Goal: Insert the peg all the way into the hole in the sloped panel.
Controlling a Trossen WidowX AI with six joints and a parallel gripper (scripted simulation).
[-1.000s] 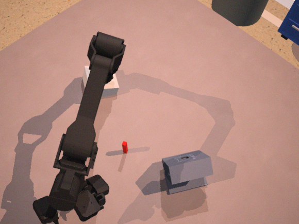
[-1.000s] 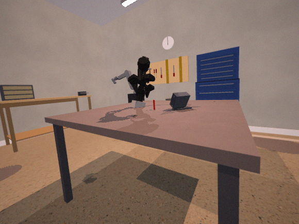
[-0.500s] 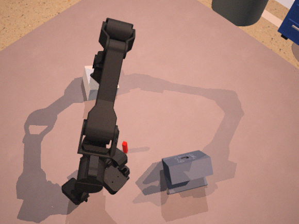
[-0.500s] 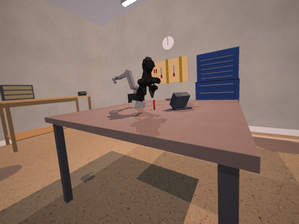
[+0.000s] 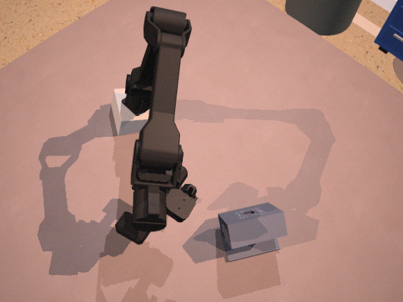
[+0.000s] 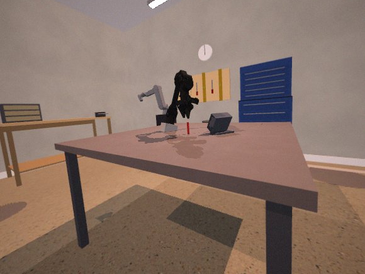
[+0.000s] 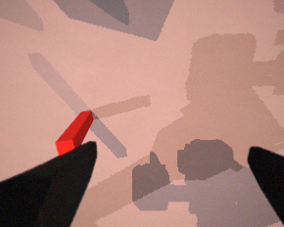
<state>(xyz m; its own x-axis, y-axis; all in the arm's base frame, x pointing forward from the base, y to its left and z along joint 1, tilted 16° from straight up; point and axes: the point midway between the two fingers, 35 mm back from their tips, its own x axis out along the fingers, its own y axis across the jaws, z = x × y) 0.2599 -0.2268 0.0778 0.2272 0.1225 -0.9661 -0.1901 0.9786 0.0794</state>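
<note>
The red peg lies 10 cm below my hand, 6 cm to the left of it and 2 cm behind it.
</note>
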